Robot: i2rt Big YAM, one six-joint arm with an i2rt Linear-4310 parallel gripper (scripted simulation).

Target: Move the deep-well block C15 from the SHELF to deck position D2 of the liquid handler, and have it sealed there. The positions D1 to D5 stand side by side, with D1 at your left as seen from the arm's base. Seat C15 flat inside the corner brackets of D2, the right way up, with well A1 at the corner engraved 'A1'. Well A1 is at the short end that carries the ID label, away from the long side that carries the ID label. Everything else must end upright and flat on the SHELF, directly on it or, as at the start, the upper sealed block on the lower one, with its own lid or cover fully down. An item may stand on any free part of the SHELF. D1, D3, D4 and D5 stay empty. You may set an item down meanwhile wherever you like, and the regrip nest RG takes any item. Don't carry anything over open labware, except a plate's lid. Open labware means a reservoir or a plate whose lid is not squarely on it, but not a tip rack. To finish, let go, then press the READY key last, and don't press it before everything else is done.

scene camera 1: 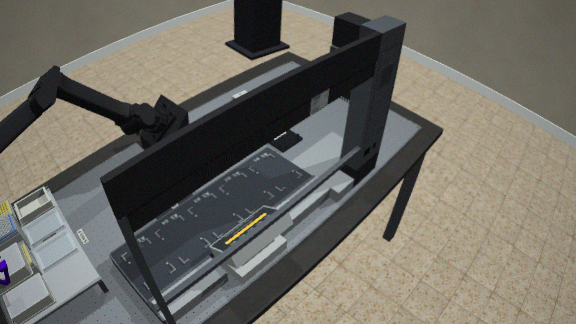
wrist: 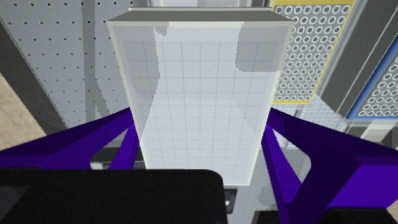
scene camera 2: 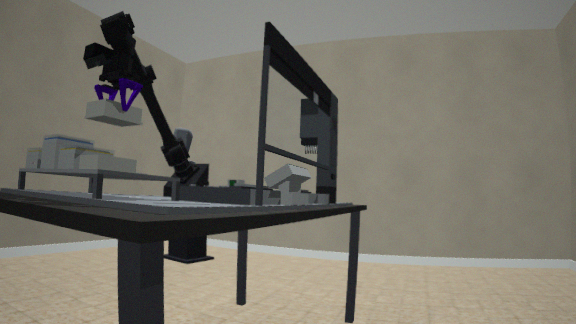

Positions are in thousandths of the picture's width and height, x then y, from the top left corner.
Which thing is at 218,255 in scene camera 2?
My gripper.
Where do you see a black gantry beam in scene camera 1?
At 237,560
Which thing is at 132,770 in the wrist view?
My gripper.
